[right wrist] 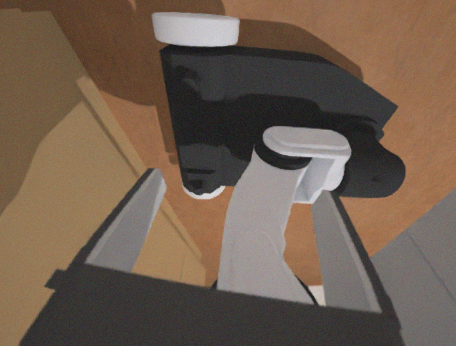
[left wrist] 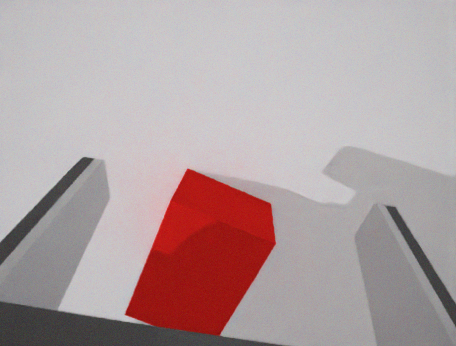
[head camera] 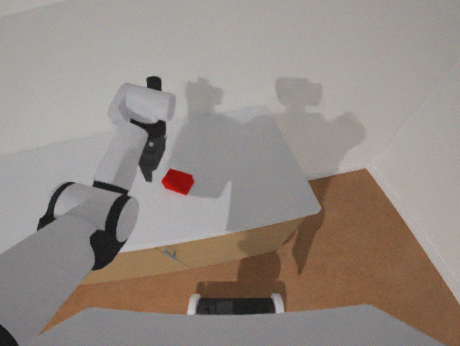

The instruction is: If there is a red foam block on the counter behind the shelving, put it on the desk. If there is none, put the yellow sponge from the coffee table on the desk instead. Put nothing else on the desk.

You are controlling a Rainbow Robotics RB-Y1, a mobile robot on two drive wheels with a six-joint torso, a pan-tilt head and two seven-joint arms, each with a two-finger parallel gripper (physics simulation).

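Pixels of known places: left gripper, fingertip midpoint: [left wrist: 237, 199] [head camera: 154, 168]; right gripper, fingertip midpoint: [right wrist: 237, 188]; robot's base, origin of the base link: [head camera: 235, 310].
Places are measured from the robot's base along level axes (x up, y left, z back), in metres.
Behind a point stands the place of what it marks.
Observation:
A red foam block [head camera: 178, 181] @(x 0.956, y 0.186, z -0.442 m) [left wrist: 205, 255] @(x 0.956, y 0.216, z -0.462 m) lies on the white counter top [head camera: 270, 175] @(x 0.911, y -0.140, z -0.491 m) [left wrist: 225, 75] @(x 0.911, y 0.308, z -0.464 m). My left gripper [head camera: 149, 175] @(x 0.988, y 0.270, z -0.477 m) [left wrist: 237, 199] @(x 0.988, y 0.270, z -0.477 m) is open and empty. In the head camera view it is just to the left of the block, pointing down toward the counter. In the left wrist view the block shows between the two spread fingers, touched by neither as far as I can see. My right gripper [right wrist: 237, 188] @(x 0.556, y -0.221, z 0.092 m) is open and empty, away from the counter top. The yellow sponge, the coffee table and the desk do not show.
The counter's wooden front [head camera: 210, 252] @(x 0.545, y 0.118, z -0.290 m) [right wrist: 50, 165] @(x 0.354, y -0.024, z -0.318 m) has a small handle [head camera: 170, 253]. A pale wall [head camera: 240, 45] @(x 1.214, y -0.041, z -0.925 m) stands behind the counter. Brown floor [head camera: 350, 240] @(x 0.001, y -0.966, z -0.445 m) lies at the right. My dark wheeled base [right wrist: 240, 90] @(x 0.169, y -0.150, z 0.115 m) shows below the right gripper.

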